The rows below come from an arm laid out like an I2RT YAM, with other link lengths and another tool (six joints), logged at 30 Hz.
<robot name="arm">
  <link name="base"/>
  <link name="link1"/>
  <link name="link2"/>
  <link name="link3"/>
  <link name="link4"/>
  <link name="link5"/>
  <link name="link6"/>
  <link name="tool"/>
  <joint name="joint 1" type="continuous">
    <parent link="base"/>
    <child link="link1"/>
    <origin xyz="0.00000 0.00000 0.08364"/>
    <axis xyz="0 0 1"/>
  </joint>
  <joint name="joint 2" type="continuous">
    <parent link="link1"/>
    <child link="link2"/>
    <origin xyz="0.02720 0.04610 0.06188"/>
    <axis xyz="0 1 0"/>
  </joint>
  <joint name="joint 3" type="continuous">
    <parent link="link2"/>
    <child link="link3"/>
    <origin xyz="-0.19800 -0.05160 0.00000"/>
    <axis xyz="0 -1 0"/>
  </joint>
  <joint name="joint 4" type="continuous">
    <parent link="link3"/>
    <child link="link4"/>
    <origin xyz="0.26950 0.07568 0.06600"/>
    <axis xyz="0 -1 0"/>
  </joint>
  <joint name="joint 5" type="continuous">
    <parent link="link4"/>
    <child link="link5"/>
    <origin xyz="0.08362 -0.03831 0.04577"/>
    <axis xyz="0 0 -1"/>
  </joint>
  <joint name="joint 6" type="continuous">
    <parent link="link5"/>
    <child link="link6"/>
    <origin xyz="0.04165 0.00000 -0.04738"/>
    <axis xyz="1 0 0"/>
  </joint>
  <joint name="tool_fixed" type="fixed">
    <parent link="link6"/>
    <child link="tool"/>
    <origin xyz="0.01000 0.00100 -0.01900" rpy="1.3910 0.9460 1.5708"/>
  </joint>
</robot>
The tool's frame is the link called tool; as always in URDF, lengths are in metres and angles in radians. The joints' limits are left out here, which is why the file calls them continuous.
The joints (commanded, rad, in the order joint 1, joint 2, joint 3, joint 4, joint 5, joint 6), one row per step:
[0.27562, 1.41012, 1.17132, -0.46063, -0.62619, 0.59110]
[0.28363, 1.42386, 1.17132, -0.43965, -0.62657, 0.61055]
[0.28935, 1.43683, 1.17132, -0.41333, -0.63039, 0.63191]
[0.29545, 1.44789, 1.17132, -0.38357, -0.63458, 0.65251]
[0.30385, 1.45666, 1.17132, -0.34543, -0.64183, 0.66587]
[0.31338, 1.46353, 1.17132, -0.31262, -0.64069, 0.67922]
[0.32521, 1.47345, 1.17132, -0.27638, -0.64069, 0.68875]
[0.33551, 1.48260, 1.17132, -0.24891, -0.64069, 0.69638]
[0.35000, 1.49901, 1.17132, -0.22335, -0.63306, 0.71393]
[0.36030, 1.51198, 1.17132, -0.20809, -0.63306, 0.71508]
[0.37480, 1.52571, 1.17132, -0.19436, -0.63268, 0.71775]
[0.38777, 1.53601, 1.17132, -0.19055, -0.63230, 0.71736]
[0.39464, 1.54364, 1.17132, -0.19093, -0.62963, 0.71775]
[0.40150, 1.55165, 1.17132, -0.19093, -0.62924, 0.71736]
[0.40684, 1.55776, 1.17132, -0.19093, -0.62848, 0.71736]
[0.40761, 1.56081, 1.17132, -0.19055, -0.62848, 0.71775]
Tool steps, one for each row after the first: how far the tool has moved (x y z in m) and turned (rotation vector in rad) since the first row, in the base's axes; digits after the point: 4 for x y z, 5 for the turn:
[0.0018, 0.0037, -0.0025, 0.01071, 0.00741, -0.00180]
[0.0041, 0.0070, -0.0043, 0.02609, 0.01111, -0.00402]
[0.0063, 0.0103, -0.0051, 0.04294, 0.00939, -0.00483]
[0.0084, 0.0146, -0.0045, 0.06162, -0.00703, 0.00335]
[0.0099, 0.0189, -0.0038, 0.07474, -0.02163, 0.00616]
[0.0113, 0.0241, -0.0039, 0.08726, -0.03898, 0.01424]
[0.0122, 0.0286, -0.0045, 0.09665, -0.05008, 0.02156]
[0.0130, 0.0347, -0.0078, 0.10377, -0.04624, 0.02176]
[0.0131, 0.0389, -0.0110, 0.10529, -0.04698, 0.03160]
[0.0123, 0.0446, -0.0146, 0.10659, -0.04425, 0.04450]
[0.0107, 0.0494, -0.0180, 0.10424, -0.03788, 0.05706]
[0.0099, 0.0518, -0.0208, 0.10032, -0.03035, 0.06119]
[0.0091, 0.0543, -0.0237, 0.09719, -0.02293, 0.06759]
[0.0084, 0.0563, -0.0259, 0.09464, -0.01716, 0.07205]
[0.0085, 0.0566, -0.0270, 0.09384, -0.01434, 0.07252]

